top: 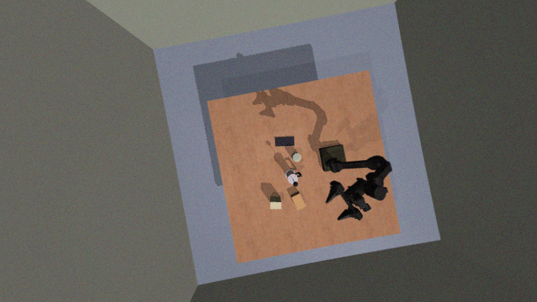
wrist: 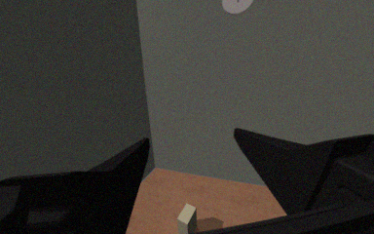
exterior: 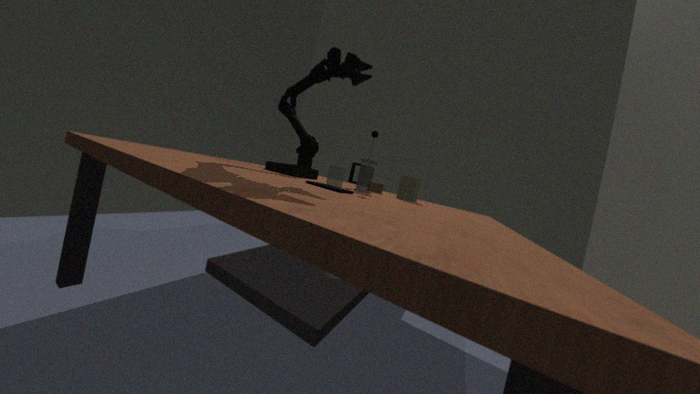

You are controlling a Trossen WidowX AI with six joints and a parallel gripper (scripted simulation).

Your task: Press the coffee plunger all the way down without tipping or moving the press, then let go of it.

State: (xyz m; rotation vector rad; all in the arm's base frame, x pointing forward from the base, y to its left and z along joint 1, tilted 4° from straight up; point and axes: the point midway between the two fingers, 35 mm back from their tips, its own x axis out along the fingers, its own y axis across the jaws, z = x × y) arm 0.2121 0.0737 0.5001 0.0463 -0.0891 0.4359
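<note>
Now: gripper tip 90 mm short of the coffee press, 50 mm to the left of it and 440 mm above it. From my gripper tip the other things lie so: flat dark slab (110 mm ahead, 310 mm to the right, 560 mm below); orange block (80 mm ahead, 160 mm to the left, 540 mm below).
</note>
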